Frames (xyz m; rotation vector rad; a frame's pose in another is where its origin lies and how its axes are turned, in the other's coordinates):
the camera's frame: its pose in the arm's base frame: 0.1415 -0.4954 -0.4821 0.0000 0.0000 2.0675
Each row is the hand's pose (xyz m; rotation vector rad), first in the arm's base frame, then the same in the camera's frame.
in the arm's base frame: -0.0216 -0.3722 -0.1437 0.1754 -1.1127 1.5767
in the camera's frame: 0.1860 0.0847 0.3384 -0.7718 -0.6414 -0.3003
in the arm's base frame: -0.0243 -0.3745 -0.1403 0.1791 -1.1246 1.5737
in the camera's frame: 0.1853 0.0882 0.3418 -0.7793 -0.6497 -0.2990
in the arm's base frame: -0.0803 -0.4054 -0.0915 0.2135 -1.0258 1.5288
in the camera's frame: 0.1848 0.1521 0.3906 -0.6958 -0.6382 -0.3728
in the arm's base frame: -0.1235 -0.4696 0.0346 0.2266 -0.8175 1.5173
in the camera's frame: 0.1490 0.2207 0.5167 -0.5327 -0.5567 -0.4414
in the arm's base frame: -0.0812 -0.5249 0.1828 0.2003 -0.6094 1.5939
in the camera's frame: 0.0802 0.2098 0.6649 -0.3791 -0.4356 -0.4122
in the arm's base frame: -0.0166 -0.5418 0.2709 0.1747 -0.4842 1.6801
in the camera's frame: 0.0345 0.1611 0.7530 -0.2902 -0.3534 -0.3484
